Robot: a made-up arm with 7 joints.
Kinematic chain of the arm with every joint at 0, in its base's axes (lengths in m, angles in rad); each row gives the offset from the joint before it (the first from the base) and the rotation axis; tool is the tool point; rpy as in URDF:
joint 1: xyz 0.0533 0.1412 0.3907 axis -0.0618 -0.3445 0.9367
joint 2: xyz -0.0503 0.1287 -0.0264 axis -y
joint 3: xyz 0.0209 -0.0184 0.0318 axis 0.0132 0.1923 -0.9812
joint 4: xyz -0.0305 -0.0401 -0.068 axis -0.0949 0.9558 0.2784
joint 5: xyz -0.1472 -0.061 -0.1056 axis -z
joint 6: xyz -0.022 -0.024 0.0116 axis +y
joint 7: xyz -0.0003 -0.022 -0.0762 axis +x
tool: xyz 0.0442 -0.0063 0.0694 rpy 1.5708 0 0
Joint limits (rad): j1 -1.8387..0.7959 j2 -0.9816..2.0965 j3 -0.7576..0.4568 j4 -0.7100..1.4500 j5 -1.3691..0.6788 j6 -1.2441..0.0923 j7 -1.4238..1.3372
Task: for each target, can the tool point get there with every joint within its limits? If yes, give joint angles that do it. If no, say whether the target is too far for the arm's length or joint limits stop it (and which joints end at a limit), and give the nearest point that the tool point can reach.
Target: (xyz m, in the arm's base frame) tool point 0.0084 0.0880 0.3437
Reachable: yes | joints -1.3478 1.7542 -0.6557 0.1663 -0.0937 -1.1128 -1.1357
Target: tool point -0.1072 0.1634 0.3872
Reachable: yes | joints -0.4181 0.1990 -0.1084 1.0175 -0.3527 -0.8508 -0.6885
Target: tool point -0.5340 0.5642 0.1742
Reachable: no: too far | nearest point -0.2638 0.3696 0.2738 | short by 0.348 m
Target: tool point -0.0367 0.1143 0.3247
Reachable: yes | joints -1.2472 1.8165 -0.5272 0.7537 -0.1838 -0.3420 -1.0090
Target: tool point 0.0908 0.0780 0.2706
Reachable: yes | joints 0.4658 0.7157 -0.3675 0.2792 -0.8070 -0.4786 0.2719
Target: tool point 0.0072 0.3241 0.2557
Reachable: yes | joints -1.5266 0.1114 -0.3411 -0.4048 -1.1850 -1.1380 -1.0767
